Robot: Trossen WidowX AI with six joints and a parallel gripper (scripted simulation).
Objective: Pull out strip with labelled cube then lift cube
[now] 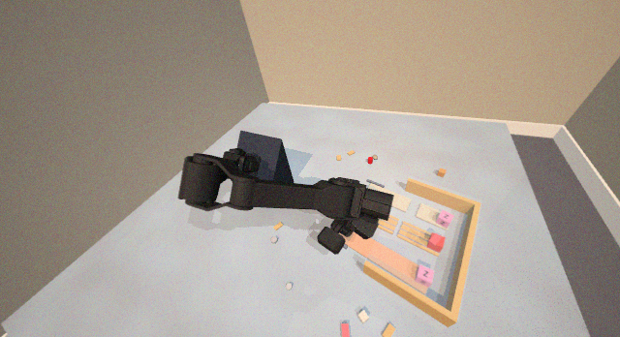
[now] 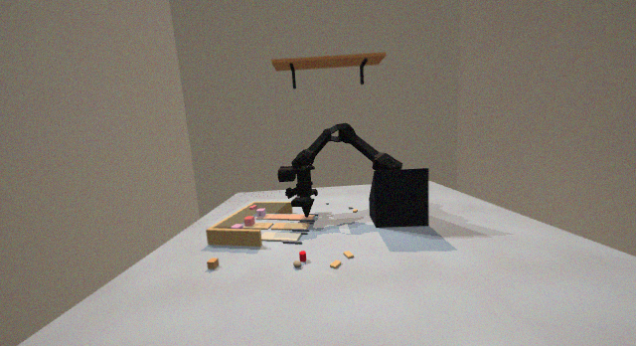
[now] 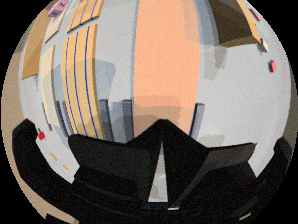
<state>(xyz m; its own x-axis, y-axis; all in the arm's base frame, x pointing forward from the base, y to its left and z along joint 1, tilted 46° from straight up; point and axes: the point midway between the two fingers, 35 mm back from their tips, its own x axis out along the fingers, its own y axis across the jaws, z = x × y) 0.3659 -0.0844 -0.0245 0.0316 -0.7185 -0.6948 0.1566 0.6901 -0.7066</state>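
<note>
Right now the strip is 100 mm ahead of my gripper tip and 20 mm to the right of it. Round my gripper tip: white block 110 mm ahead, 170 mm to the right; then red peg 30 mm behind, 330 mm to the left, 10 mm above.
</note>
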